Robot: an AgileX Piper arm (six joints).
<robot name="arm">
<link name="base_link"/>
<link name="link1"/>
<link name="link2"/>
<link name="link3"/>
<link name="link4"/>
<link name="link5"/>
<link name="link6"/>
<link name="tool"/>
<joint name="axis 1" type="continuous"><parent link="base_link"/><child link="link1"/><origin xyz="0 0 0.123"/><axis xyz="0 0 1"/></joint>
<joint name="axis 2" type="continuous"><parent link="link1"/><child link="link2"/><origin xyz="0 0 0"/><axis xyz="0 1 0"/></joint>
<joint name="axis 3" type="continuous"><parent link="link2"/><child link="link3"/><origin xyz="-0.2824 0 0.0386"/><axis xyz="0 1 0"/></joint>
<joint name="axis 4" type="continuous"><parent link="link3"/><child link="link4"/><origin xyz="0.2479 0 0.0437"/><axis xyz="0.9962 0 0.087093"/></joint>
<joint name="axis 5" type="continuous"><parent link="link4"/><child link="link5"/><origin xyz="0 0 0"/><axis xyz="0 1 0"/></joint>
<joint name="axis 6" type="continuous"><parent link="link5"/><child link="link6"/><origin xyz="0.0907 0 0.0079"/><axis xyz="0.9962 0 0.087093"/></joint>
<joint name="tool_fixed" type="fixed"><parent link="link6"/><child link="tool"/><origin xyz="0 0 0" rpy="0 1.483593 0"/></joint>
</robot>
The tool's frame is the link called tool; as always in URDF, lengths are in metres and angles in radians. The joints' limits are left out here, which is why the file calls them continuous.
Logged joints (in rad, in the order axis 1, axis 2, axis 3, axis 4, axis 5, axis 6), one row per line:
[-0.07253, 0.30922, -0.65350, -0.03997, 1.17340, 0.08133]
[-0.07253, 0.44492, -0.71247, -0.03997, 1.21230, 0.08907]
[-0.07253, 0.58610, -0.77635, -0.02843, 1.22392, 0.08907]
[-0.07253, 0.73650, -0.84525, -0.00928, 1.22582, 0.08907]
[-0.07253, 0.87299, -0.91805, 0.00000, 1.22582, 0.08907]
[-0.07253, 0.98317, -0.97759, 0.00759, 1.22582, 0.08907]
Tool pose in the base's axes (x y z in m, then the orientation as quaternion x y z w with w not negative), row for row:
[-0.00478, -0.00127, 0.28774, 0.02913, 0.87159, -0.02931, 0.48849]
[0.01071, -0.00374, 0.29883, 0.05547, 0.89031, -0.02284, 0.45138]
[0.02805, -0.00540, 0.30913, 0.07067, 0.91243, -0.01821, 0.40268]
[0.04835, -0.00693, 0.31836, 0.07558, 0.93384, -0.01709, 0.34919]
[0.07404, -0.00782, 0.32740, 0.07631, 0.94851, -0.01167, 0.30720]
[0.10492, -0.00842, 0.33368, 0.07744, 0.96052, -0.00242, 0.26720]
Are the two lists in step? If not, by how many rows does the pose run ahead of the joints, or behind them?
The pose runs 2 rows behind the joints: the pose in row i belongs to the joints in row i - 2.
